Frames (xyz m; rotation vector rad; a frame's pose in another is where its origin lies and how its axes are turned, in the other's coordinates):
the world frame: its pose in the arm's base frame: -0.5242 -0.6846 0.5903 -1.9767 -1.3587 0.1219
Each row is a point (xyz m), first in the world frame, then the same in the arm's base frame.
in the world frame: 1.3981 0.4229 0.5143
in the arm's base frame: 0.1841 0.6777 0.3887
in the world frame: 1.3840 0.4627 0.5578
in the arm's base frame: 0.1890 0.6805 0.3283
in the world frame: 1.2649 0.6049 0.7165
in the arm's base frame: 0.1749 0.6342 0.0891
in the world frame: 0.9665 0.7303 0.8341
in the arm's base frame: 0.0877 0.4190 -0.1652
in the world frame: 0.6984 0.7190 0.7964
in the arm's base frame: -0.0217 0.1758 -0.2135
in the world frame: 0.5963 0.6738 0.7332
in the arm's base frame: -0.0729 0.0660 -0.1713
